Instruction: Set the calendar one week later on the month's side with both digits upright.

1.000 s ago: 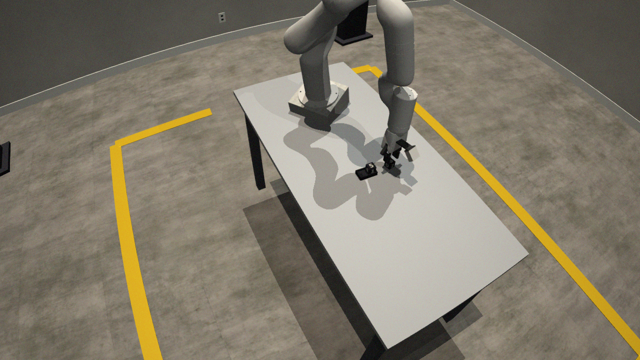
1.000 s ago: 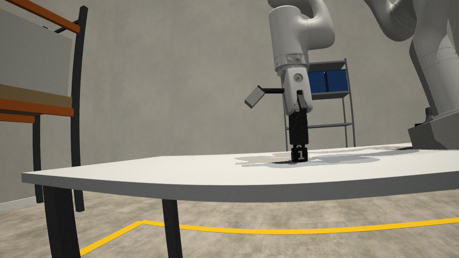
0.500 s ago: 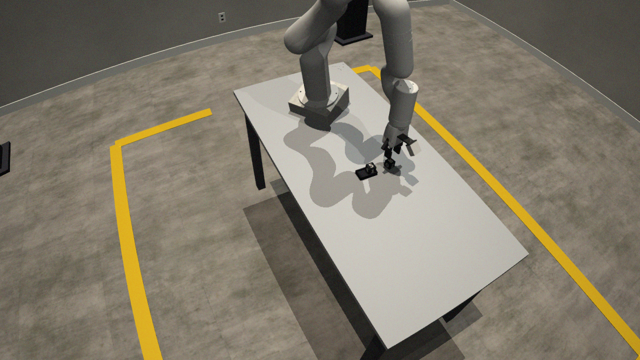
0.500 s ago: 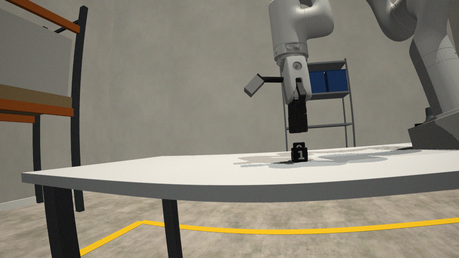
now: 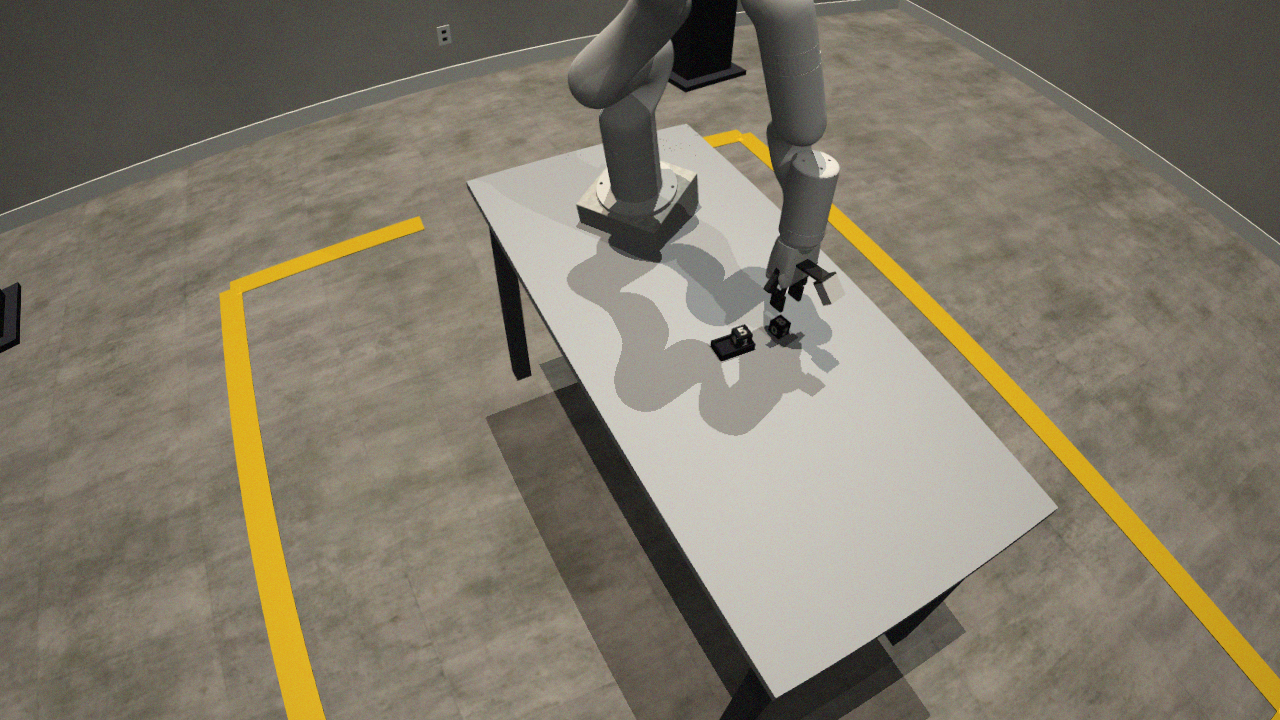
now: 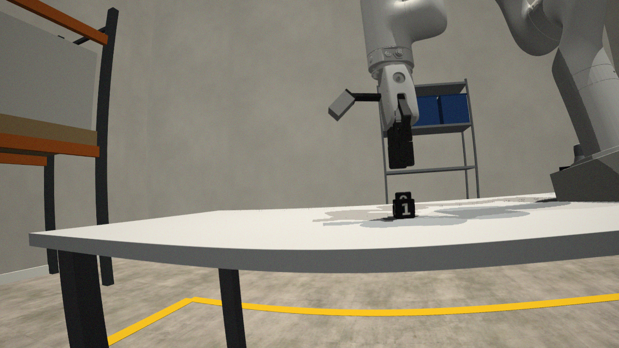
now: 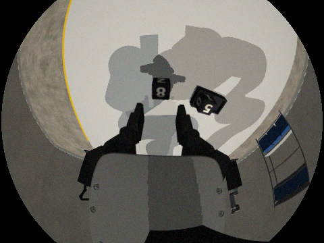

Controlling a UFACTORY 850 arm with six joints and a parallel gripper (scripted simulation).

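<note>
Right now the black cube is 9 cm below my hand. From my hand the other things lie so: black tray 11 cm to the right, 10 cm below, 2 cm behind.
</note>
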